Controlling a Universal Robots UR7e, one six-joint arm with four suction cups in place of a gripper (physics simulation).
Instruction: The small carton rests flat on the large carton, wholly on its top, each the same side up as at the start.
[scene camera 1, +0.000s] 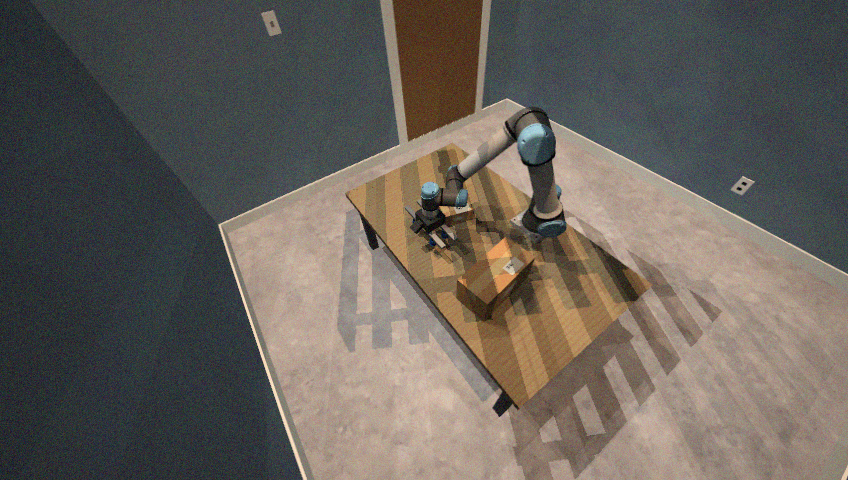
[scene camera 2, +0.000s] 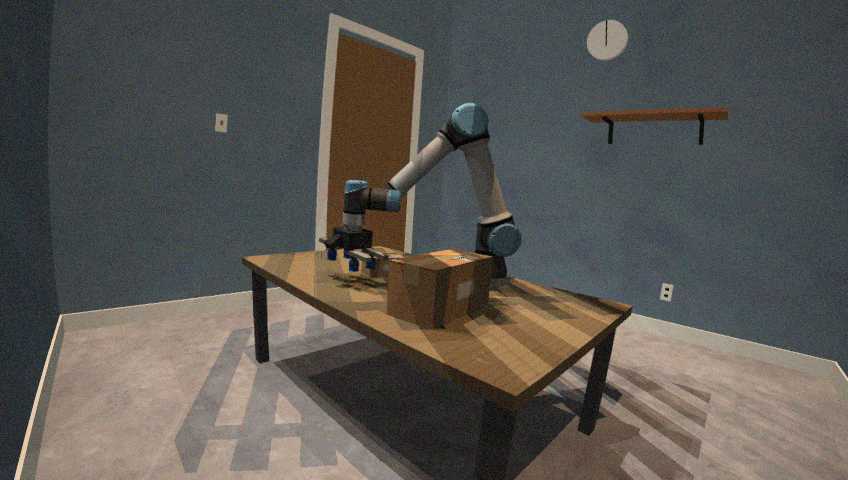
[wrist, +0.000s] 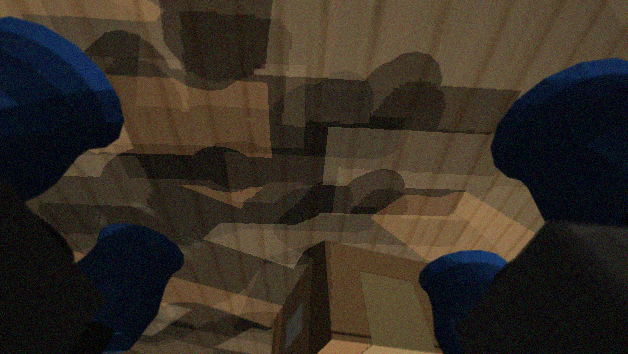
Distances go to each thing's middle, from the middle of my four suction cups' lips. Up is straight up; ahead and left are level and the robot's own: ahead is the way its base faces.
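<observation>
Taking the small carton (wrist: 346, 292) first, I see that my suction cup is 4 cm to the left of it, 19 cm past it and 4 cm above it. There is also the large carton (scene camera 2: 429, 290), which is 5 cm behind my suction cup and 39 cm to the left of it.
</observation>
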